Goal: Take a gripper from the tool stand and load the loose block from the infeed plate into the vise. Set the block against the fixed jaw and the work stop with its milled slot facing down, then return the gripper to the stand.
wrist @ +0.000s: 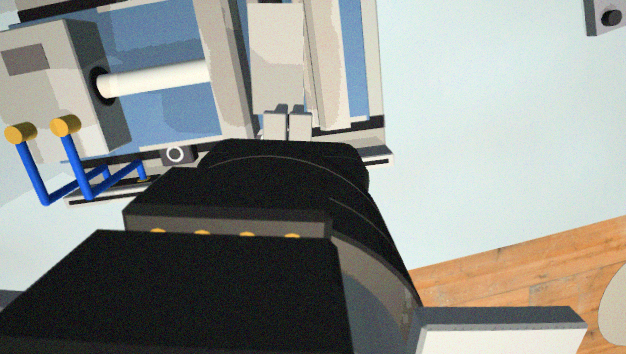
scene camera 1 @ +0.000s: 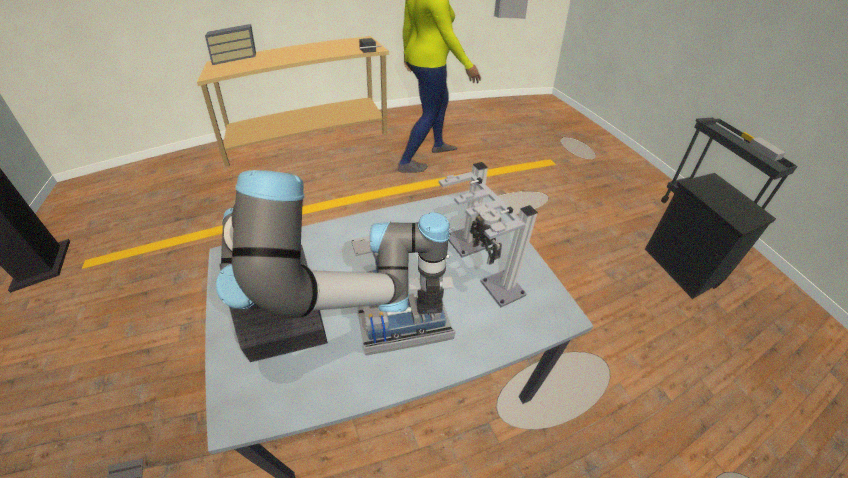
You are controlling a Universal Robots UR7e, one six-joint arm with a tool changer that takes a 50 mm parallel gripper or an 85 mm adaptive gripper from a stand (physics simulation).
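Places are measured from the arm's base along level axes (x ahead, y left, z up), in metres.
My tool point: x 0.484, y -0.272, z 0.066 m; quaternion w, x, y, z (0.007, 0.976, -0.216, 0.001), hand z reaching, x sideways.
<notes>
Ahead of a thing's pixels: the offset from my tool point to its top centre. "spot": to the spot under its first point. Level surfaces: height alone.
The pale block @[dx +0.017, dy +0.055, dz -0.165 m] (wrist: 276, 55) lies between the vise's jaws in the wrist view, close beside the right jaw (wrist: 330, 75), with a dark gap to the left jaw (wrist: 222, 85). Whether it touches the right jaw cannot be told. Its milled slot and the work stop cannot be made out. My gripper (wrist: 288, 126) is shut, its two fingertips close together at the near end of the block, with nothing seen between them. In the scene view the black gripper hangs over the right part of the blue vise @[dx -0.051, dy +0.069, dz -0.186 m] (scene camera 1: 400, 323), its fingertips hidden. The tool stand (scene camera 1: 510, 255) holds another dark gripper (scene camera 1: 485, 238).
A light plate @[dx -0.028, dy +0.490, dz -0.277 m] (scene camera 1: 360, 245) lies behind the arm, and part of another pale plate (scene camera 1: 442, 283) shows behind the wrist. Blue pipes @[spot: dx -0.135, dy +0.046, dz -0.177 m] (wrist: 80, 167) rise at the vise's left front. A person (scene camera 1: 428, 77) walks behind the table @[dz -0.284 m] (scene camera 1: 332, 391), near a wooden bench (scene camera 1: 296, 56).
</notes>
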